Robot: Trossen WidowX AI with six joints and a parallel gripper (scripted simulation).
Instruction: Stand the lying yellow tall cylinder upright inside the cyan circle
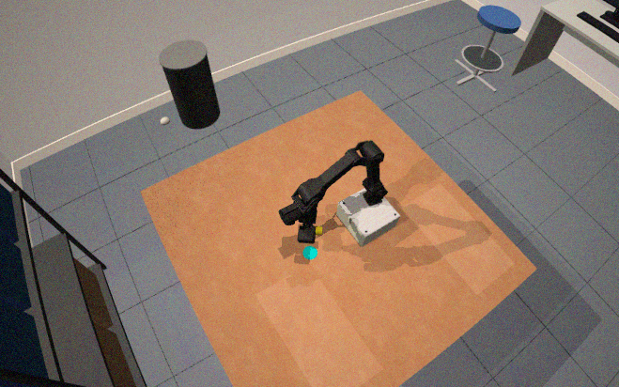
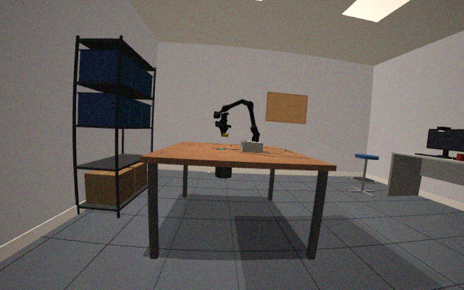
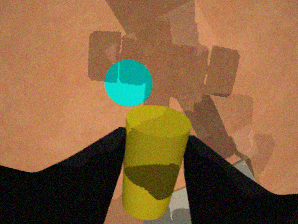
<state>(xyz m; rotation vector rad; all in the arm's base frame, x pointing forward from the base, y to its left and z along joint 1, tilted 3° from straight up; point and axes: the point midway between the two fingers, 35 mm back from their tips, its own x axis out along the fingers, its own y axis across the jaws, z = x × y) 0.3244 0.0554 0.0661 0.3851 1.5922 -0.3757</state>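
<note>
Now: gripper tip 4 cm to the right of the cyan circle and 14 cm above it. From my gripper tip the other things lie so: yellow tall cylinder (2 cm behind, 1 cm to the left).
</note>
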